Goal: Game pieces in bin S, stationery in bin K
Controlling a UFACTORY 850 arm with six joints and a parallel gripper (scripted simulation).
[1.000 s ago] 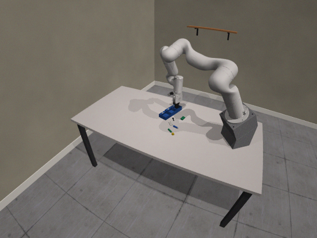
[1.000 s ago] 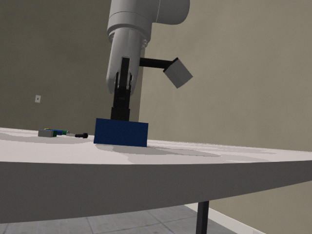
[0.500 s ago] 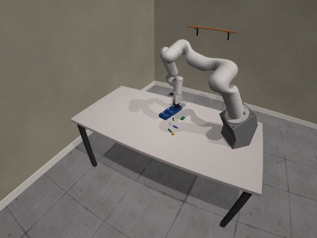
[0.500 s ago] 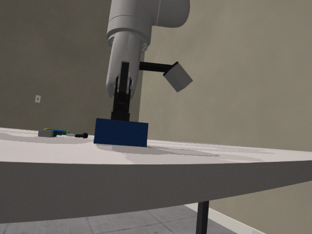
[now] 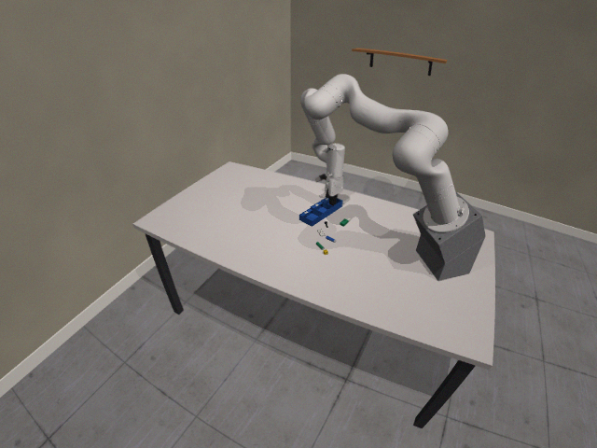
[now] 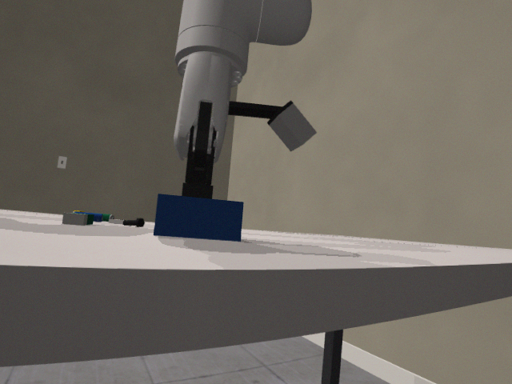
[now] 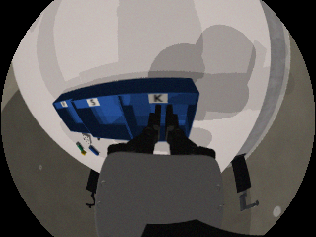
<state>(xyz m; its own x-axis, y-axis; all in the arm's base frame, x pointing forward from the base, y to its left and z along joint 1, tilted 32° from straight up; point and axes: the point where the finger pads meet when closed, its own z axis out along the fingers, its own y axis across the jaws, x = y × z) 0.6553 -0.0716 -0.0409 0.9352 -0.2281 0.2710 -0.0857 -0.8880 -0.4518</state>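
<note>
Right now my hand is 9 cm to the right of the blue bin and 2 cm above it. From my hand the other things lie so: white domino (10 cm behind, 23 cm to the left, 3 cm below); green block (14 cm behind, 7 cm to the left, 3 cm below); black bolt (8 cm behind, 16 cm to the left, 3 cm below).
</note>
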